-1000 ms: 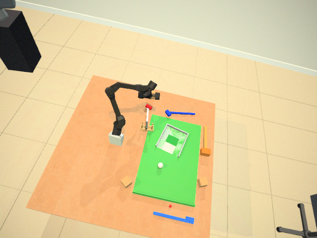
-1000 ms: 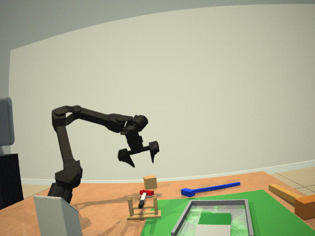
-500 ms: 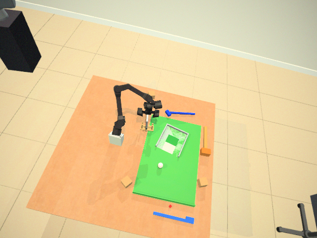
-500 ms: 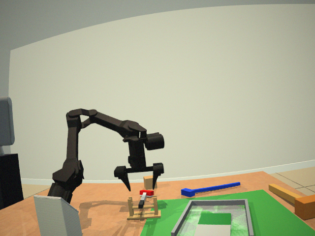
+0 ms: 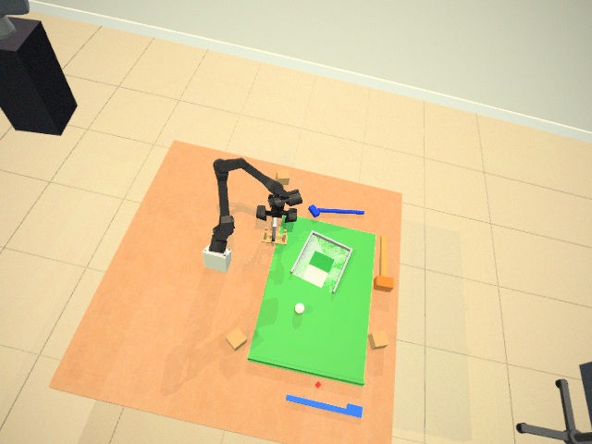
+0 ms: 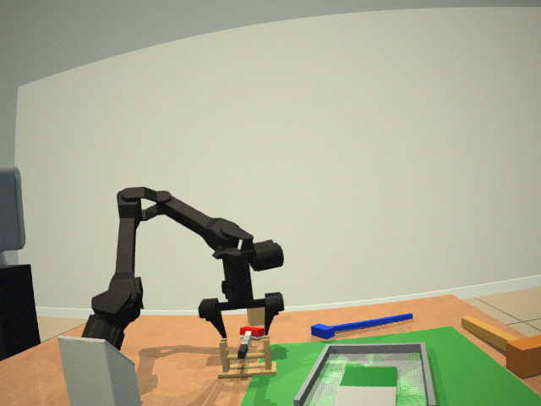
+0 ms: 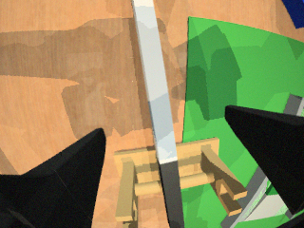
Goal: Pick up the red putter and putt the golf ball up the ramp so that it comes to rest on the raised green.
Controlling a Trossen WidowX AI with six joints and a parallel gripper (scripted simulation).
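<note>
Right now my gripper tip is 4 cm to the right of the red putter and 2 cm above it. Round my gripper tip: small wooden rack (7 cm to the right, 1 cm below); green mat (23 cm ahead, 31 cm to the right, 5 cm below); blue putter (30 cm ahead, 13 cm to the left, 4 cm below).
</note>
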